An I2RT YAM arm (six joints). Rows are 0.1 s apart.
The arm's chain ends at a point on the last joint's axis. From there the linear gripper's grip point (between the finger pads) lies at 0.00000 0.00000 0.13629 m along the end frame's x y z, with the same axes.
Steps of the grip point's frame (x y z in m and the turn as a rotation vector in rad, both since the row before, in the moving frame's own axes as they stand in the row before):
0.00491, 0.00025, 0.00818, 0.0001, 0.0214, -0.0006
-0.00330, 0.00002, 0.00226, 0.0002, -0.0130, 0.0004
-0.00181, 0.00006, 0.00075, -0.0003, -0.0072, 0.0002
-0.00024, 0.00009, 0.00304, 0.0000, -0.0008, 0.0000
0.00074, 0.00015, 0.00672, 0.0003, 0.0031, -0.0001
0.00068, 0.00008, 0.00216, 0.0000, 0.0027, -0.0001
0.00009, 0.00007, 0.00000, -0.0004, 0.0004, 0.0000
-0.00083, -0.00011, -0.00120, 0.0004, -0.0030, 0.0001
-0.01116, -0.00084, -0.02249, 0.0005, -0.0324, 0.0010
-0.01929, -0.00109, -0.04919, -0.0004, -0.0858, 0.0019
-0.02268, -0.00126, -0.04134, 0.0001, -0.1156, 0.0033
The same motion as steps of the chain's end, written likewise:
0.00199, 0.00026, 0.00821, 0.0001, 0.0214, -0.0006
-0.00153, 0.00005, 0.00227, 0.0002, -0.0130, 0.0004
-0.00083, 0.00002, 0.00075, -0.0003, -0.0072, 0.0002
-0.00013, 0.00009, 0.00304, 0.0000, -0.0008, 0.0000
0.00032, 0.00019, 0.00672, 0.0003, 0.0031, -0.0001
0.00031, 0.00008, 0.00216, 0.0000, 0.0027, -0.0001
0.00004, 0.00002, 0.00000, -0.0004, 0.0004, 0.0000
-0.00042, -0.00006, -0.00120, 0.0004, -0.0030, 0.0001
-0.00675, -0.00077, -0.02242, 0.0005, -0.0324, 0.0010
-0.00761, -0.00113, -0.04869, -0.0004, -0.0858, 0.0019
-0.00696, -0.00122, -0.04043, 0.0001, -0.1156, 0.0033

